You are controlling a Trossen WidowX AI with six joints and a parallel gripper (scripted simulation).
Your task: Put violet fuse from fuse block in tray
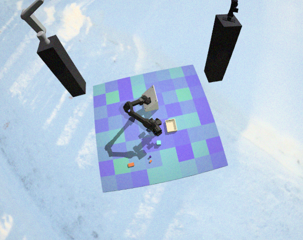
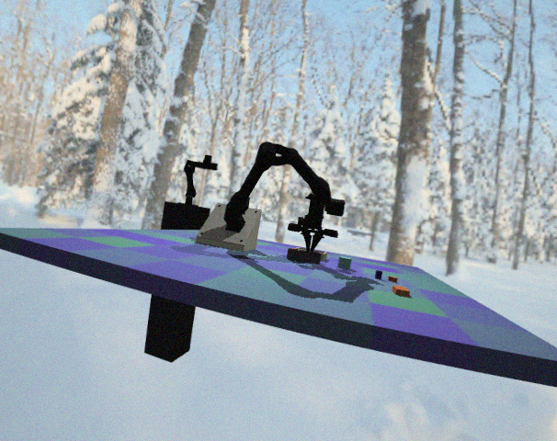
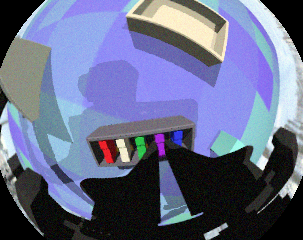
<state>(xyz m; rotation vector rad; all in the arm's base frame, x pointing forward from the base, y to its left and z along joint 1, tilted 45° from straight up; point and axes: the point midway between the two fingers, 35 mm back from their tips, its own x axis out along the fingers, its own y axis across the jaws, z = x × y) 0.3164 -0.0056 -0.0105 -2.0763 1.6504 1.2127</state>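
Now: gripper tip 18 cm to the right of the beige tray, 3 cm above it and 2 cm past it. The rest, counted from my gripper tip: violet fuse 1 cm below; teal cube 14 cm ahead, 2 cm to the left, 1 cm below.
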